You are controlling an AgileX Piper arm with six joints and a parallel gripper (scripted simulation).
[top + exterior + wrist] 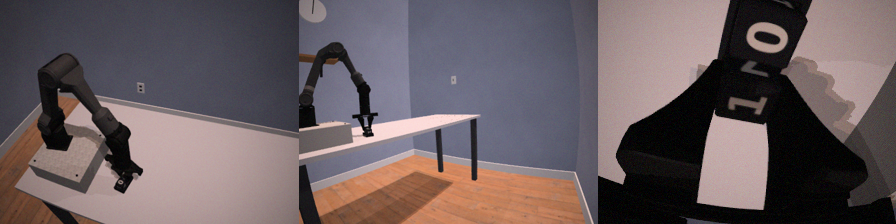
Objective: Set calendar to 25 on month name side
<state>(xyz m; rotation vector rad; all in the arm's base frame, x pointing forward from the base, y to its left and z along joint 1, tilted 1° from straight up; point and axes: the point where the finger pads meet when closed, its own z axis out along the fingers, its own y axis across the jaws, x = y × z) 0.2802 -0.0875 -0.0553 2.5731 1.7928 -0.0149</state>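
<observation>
Right now my hand is right at the cube.
</observation>
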